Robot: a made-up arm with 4 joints. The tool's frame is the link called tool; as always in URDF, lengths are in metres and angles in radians.
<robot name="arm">
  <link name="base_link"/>
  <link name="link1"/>
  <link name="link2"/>
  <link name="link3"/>
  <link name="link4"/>
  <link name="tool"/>
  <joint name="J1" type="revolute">
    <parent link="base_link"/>
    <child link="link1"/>
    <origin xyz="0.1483 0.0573 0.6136" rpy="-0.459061 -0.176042 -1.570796"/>
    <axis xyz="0 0 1"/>
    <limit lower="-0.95" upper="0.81"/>
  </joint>
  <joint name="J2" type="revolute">
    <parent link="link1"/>
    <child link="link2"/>
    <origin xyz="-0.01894 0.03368 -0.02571" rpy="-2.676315 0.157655 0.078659"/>
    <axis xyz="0 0 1"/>
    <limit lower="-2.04" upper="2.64"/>
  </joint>
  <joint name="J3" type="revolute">
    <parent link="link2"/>
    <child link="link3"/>
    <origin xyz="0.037 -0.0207 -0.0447" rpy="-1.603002 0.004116 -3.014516"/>
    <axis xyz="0 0 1"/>
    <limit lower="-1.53" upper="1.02"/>
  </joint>
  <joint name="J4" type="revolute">
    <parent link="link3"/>
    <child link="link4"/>
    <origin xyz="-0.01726 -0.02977 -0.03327" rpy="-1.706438 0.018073 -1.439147"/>
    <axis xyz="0 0 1"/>
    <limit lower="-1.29" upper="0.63"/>
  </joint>
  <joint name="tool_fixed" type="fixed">
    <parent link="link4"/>
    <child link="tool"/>
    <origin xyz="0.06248 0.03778 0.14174" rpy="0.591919 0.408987 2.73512"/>
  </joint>
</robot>
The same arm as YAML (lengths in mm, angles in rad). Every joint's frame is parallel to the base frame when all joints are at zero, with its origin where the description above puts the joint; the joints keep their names.
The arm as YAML. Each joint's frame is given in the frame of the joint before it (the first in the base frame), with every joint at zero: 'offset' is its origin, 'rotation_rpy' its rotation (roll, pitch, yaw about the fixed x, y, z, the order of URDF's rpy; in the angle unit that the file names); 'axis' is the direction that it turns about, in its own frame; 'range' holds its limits. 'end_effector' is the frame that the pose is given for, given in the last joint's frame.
length_unit: mm
angle_unit: rad
chain:
  - id: J1
    offset: [148.3, 57.3, 613.6]
    rotation_rpy: [0.0, 0.0, 0.0]
    axis: [0.443107, 0.157002, 0.882614]
    range: [-0.95, 0.81]
  - id: J2
    offset: [18.8, 12.0, -40.7]
    rotation_rpy: [0.0, 0.0, 0.0]
    axis: [0.0, 0.0, -1.0]
    range: [-2.04, 2.64]
  - id: J3
    offset: [20.7, -37.0, 44.7]
    rotation_rpy: [0.0, 0.0, 0.0]
    axis: [0.991405, -0.126801, 0.0322]
    range: [-1.53, 1.02]
  - id: J4
    offset: [-34.2, -12.9, -30.9]
    rotation_rpy: [0.0, 0.0, 0.0]
    axis: [-0.013901, 0.991138, 0.132105]
    range: [-1.29, 0.63]
end_effector:
  offset: [-37.8, 148.4, -44.4]
  rotation_rpy: [1.3146, -0.8798, -2.2156]

